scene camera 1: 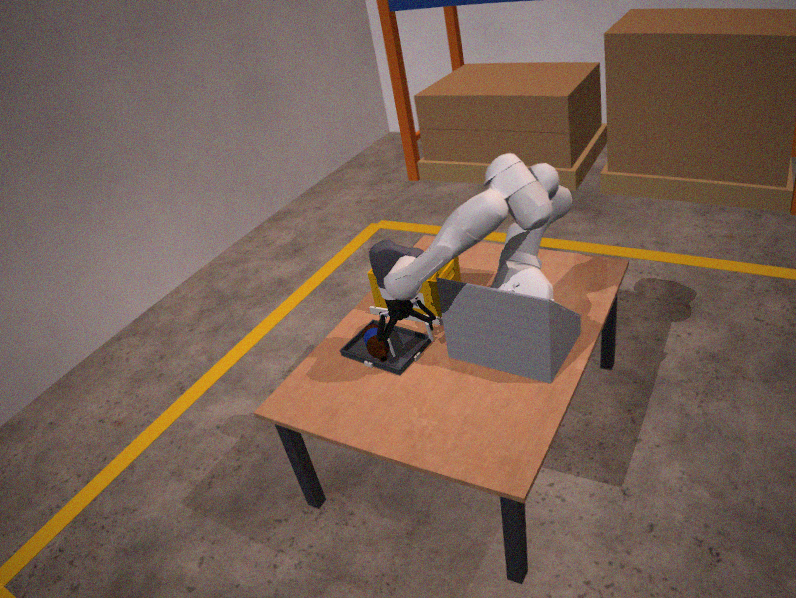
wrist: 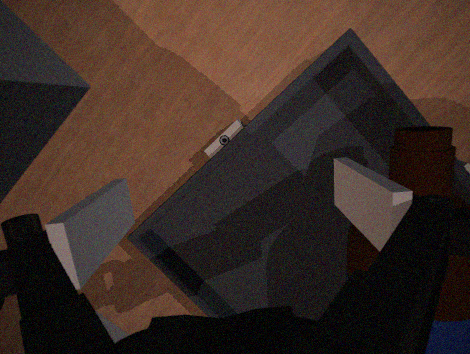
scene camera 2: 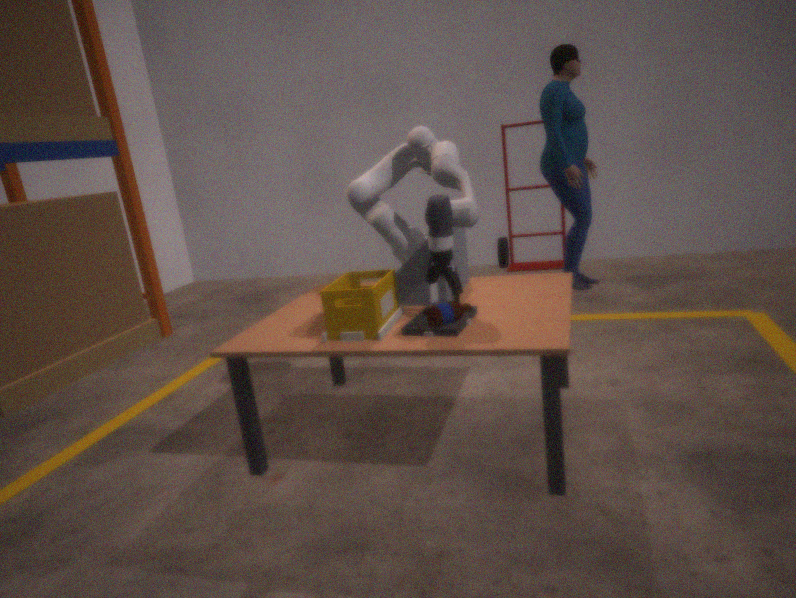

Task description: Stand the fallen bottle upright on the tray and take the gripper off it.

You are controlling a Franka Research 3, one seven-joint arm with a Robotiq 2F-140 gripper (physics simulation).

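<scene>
The brown bottle with a blue label (scene camera 1: 377,348) (scene camera 2: 445,313) (wrist: 422,167) lies on its side on the dark tray (scene camera 1: 355,356) (scene camera 2: 416,332) (wrist: 282,104). My gripper (scene camera 1: 410,339) (scene camera 2: 445,298) (wrist: 231,191) is wide open and low over the tray, with nothing between its fingers. In the wrist view the bottle's neck points up the picture, at the right, and the right finger covers part of the bottle; the space between the fingers shows tray and table. The left finger is beyond the tray's edge. Whether the right finger touches the bottle is unclear.
A yellow crate (scene camera 1: 450,273) (scene camera 2: 357,315) stands close beside the tray on the table (scene camera 1: 418,418) (scene camera 2: 514,321). A tall grey block (scene camera 1: 501,331) (wrist: 30,115) stands on the tray's other side. A person (scene camera 2: 564,128) and a red hand truck (scene camera 2: 506,160) are behind the table.
</scene>
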